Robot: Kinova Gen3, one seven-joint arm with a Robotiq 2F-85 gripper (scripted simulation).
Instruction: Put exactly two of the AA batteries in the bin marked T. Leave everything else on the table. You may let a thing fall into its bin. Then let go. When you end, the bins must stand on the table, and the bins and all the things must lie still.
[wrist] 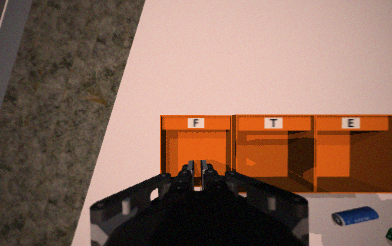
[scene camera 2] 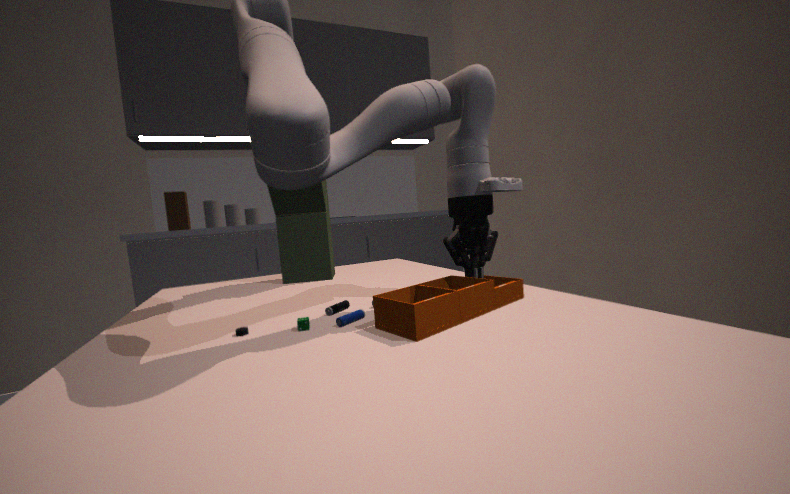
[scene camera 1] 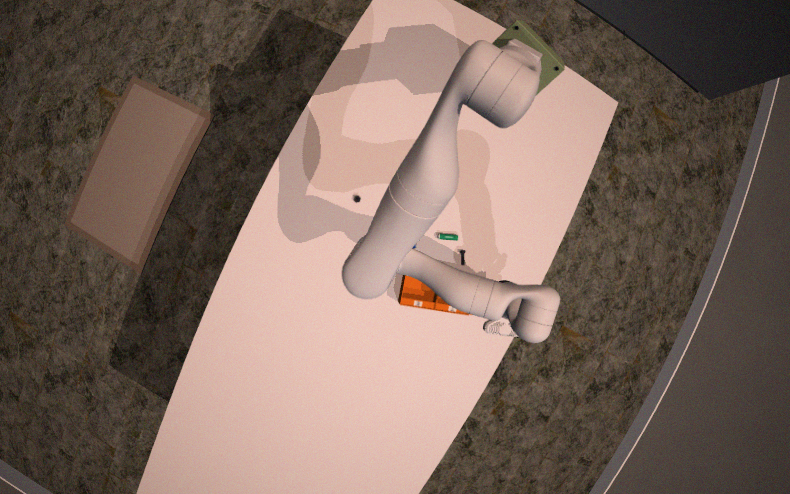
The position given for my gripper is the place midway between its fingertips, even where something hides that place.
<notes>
I see my gripper [scene camera 2: 475, 288] and an orange tray [scene camera 2: 416, 312].
The orange tray shows as well in the wrist view [wrist: 302, 153] and in scene camera 1 [scene camera 1: 415, 294]. My gripper is seen too in the wrist view [wrist: 197, 167].
</notes>
